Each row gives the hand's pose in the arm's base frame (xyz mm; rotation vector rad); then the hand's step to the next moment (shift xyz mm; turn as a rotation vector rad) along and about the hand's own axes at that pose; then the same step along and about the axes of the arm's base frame.
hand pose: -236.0 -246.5 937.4 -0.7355 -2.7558 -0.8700
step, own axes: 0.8 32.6 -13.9 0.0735 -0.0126 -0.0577
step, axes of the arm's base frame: 15.6 15.5 27.8 -0.0697 -0.0122 0.0623
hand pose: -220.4 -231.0 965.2 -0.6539 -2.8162 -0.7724
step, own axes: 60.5 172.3 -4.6 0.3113 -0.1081 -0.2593
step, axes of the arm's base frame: 23.1 153.2 96.8 -0.3195 -0.1018 0.2518
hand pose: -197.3 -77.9 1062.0 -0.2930 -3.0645 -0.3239
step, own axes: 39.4 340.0 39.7 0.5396 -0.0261 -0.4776
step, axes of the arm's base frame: 25.6 342.1 32.7 -0.5220 -0.0276 0.4967
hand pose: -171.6 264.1 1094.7 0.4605 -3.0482 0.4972
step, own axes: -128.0 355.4 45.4 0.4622 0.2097 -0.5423
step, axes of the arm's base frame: 20.3 344.1 -160.9 -0.5184 0.2284 0.4804
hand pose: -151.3 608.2 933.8 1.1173 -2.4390 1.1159
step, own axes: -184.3 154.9 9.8 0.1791 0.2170 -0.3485
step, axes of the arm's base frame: 13.8 158.3 -181.1 -0.3126 0.2456 0.2063
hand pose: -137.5 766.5 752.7 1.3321 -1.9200 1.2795
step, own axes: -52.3 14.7 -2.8 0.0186 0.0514 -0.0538
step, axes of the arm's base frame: 8.2 27.9 -46.0 -0.0606 0.0437 0.0172
